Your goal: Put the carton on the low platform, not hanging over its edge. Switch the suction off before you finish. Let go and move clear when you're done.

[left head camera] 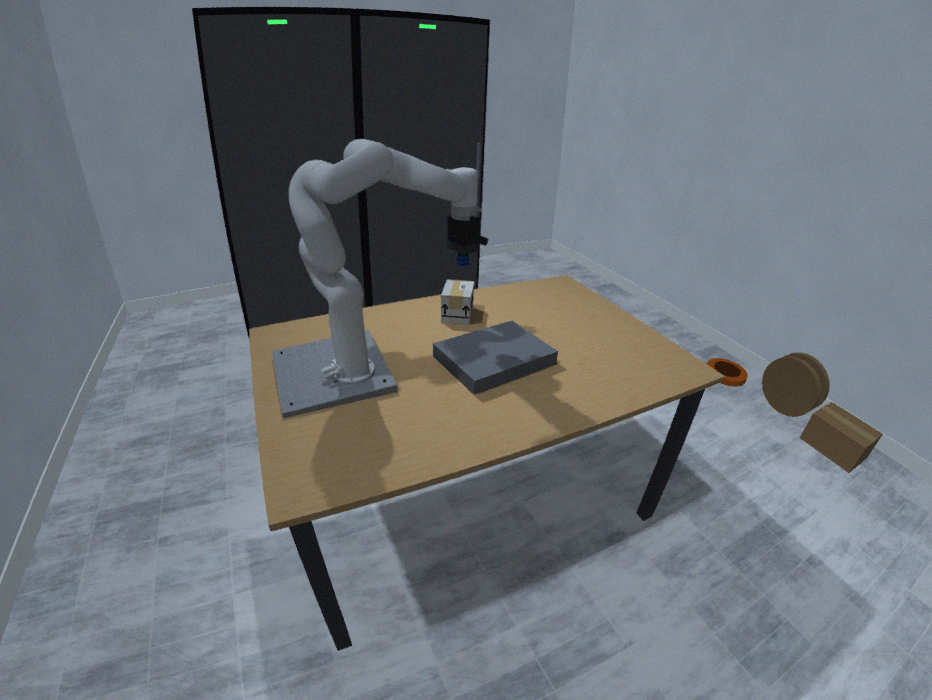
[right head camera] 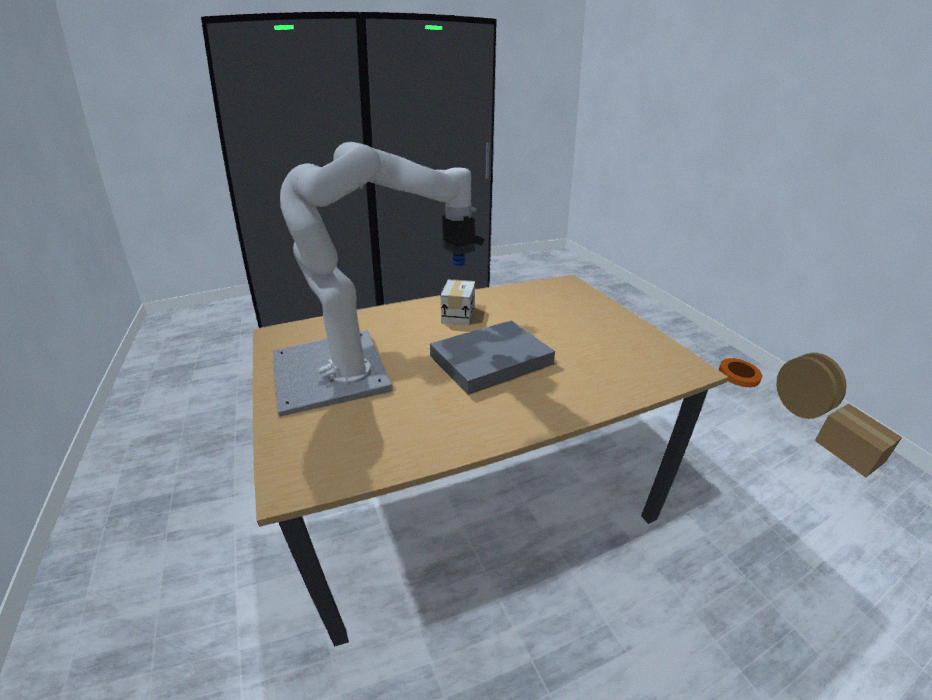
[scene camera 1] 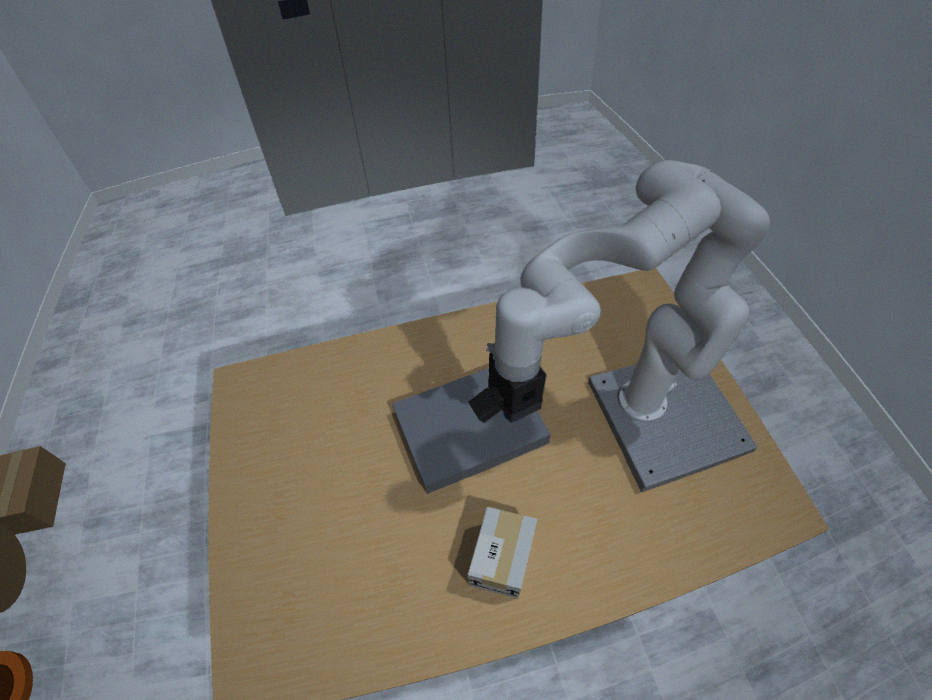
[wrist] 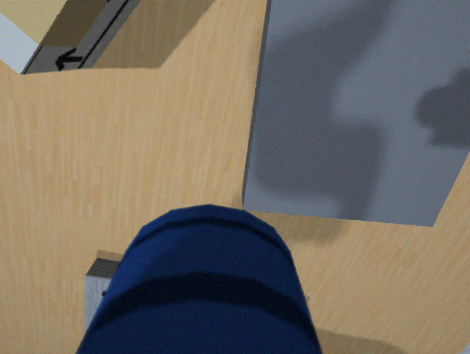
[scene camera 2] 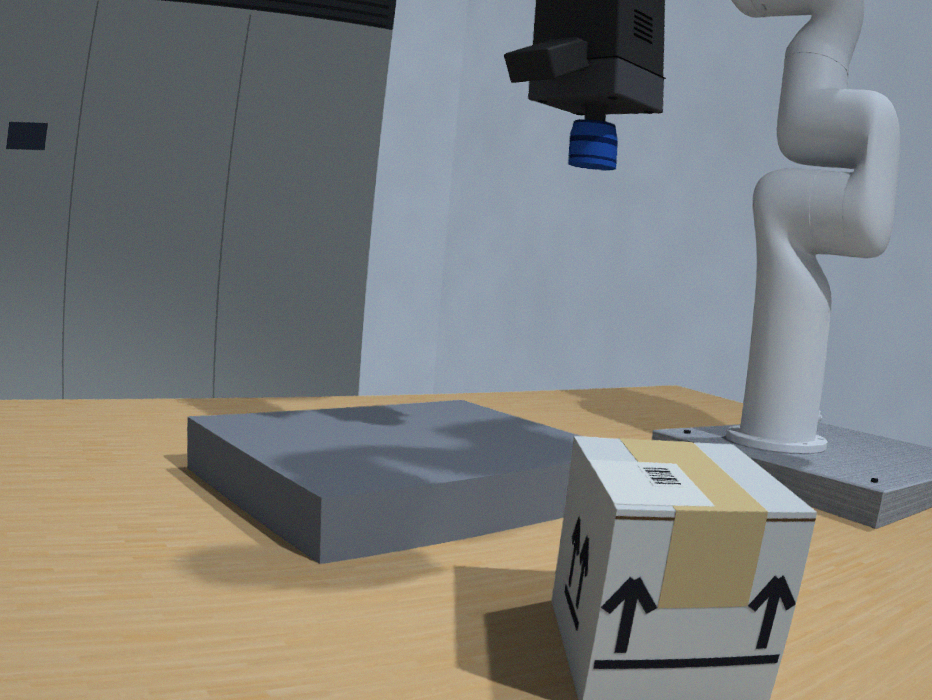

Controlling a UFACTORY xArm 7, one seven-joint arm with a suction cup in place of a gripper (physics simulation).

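A white carton with tan tape and black arrows stands upright on the table beside the low platform, apart from it. The low grey platform lies flat on the table. My gripper, a blue suction cup, hangs high above the table with its mouth free, touching neither carton nor platform. In scene camera 1 the cup is hidden behind its black housing. The carton is cut off in the wrist view.
The arm's grey base plate is on the wooden table. An orange ring, a brown disc and a brown box are beyond the table's end.
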